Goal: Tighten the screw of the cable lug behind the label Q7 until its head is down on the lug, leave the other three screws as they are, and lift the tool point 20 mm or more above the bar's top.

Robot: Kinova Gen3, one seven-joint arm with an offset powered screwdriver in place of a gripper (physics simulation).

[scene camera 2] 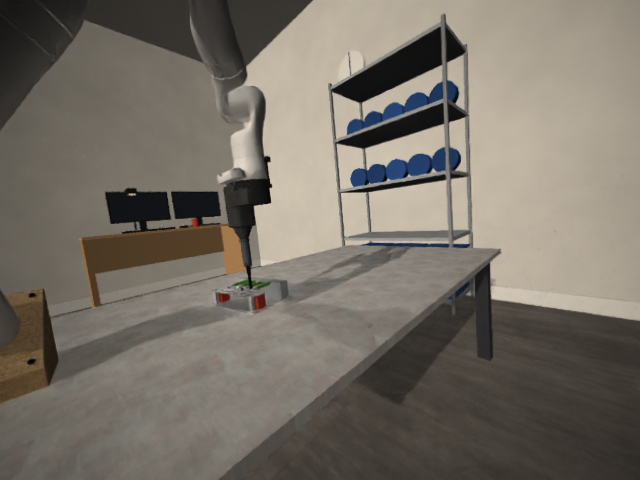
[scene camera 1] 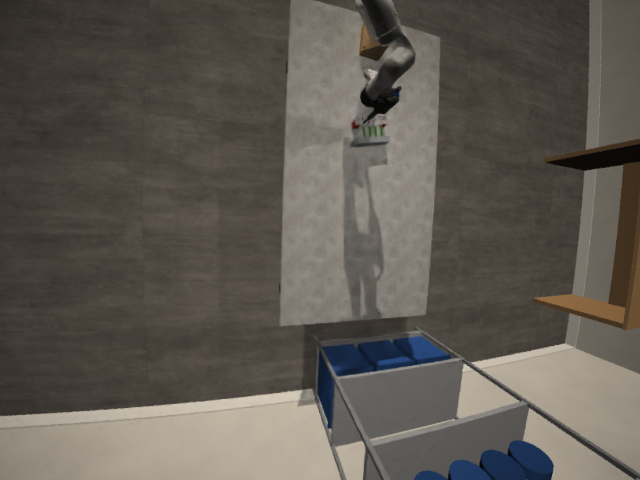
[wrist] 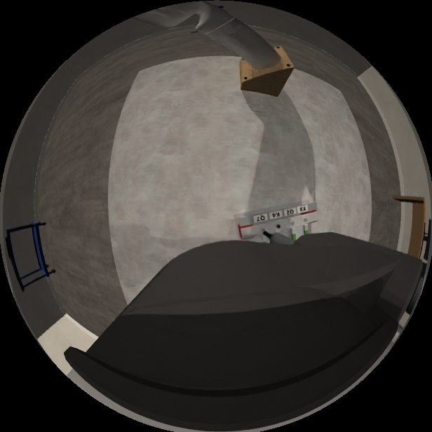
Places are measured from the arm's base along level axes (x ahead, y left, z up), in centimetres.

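Pixels of known places: end effector, tool point: (scene camera 2: 251,289) (scene camera 1: 363,123).
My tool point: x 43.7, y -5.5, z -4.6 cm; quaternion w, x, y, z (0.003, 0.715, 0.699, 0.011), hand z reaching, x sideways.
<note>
Behind a point stands the place of what it marks.
The terminal unit (scene camera 1: 370,140) {z -4.6, x 51.7, y -1.6 cm} (scene camera 2: 281,290) {z -6.8, x 51.2, y -8.6 cm} stands on the table, with red parts at its ends and green cables. In the wrist view its labels are Q7 (wrist: 260,218), K4 (wrist: 276,215), Q2 (wrist: 290,212) and X8 (wrist: 303,209). My screwdriver (scene camera 1: 365,121) {z -2.2, x 43.7, y -5.7 cm} (scene camera 2: 250,286) {z -3.8, x 43.4, y -5.7 cm} (wrist: 265,233) points down, with its tip at the spot behind the label Q7. The tip covers that screw, so its head height and its contact with the bit cannot be seen. A dark screw head (wrist: 278,226) shows behind K4. The screws behind Q2 and X8 are small and pale. The screwdriver has no fingers.
The table (scene camera 1: 320,206) {z -9.4, x 85.2, y -25.6 cm} (scene camera 2: 320,361) {z -9.4, x 35.8, y -38.1 cm} (wrist: 175,150) carries the wooden arm base (scene camera 1: 370,46) {z -2.8, x 5.9, y -3.3 cm} (scene camera 2: 25,346) {z -3.0, x 4.8, y -3.5 cm} (wrist: 265,80). A shelf rack (scene camera 2: 447,129) with blue containers stands past the table's far end. A desk (scene camera 2: 155,253) with two monitors stands by the wall.
</note>
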